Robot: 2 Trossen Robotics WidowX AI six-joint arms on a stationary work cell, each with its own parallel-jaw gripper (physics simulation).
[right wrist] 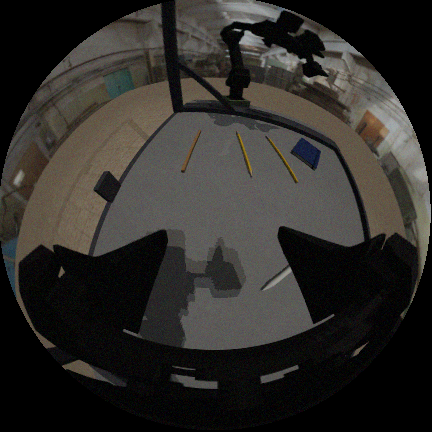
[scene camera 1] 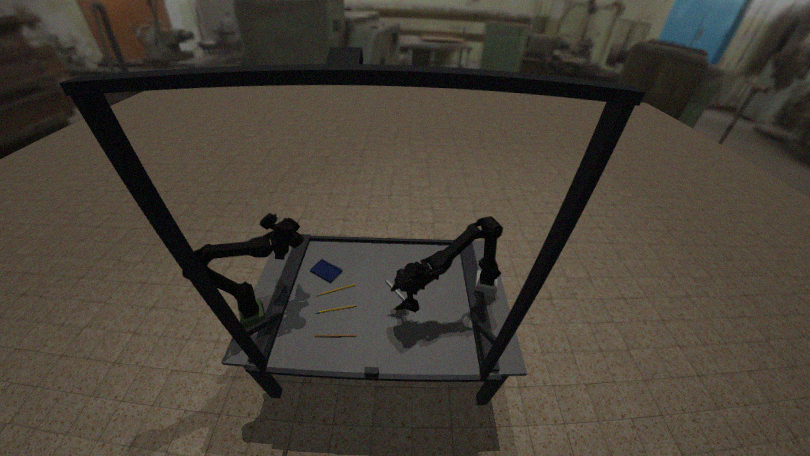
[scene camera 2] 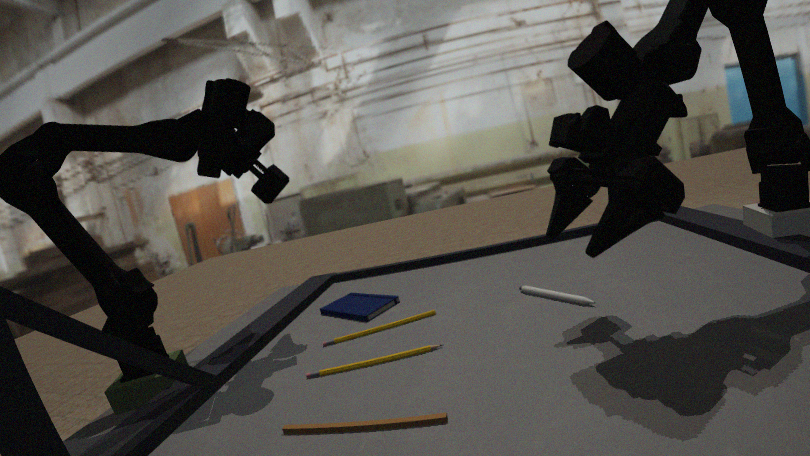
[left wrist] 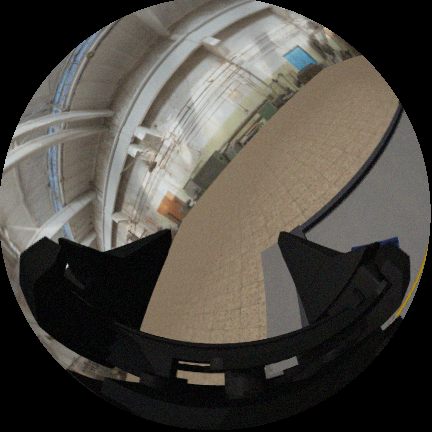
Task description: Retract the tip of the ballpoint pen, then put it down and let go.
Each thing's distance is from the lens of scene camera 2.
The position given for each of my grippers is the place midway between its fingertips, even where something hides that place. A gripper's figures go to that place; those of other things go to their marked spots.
my left gripper [scene camera 2: 255, 165]: 0.76 m
my right gripper [scene camera 2: 567, 245]: 0.41 m
raised dark rim [scene camera 2: 156, 420]: 0.53 m
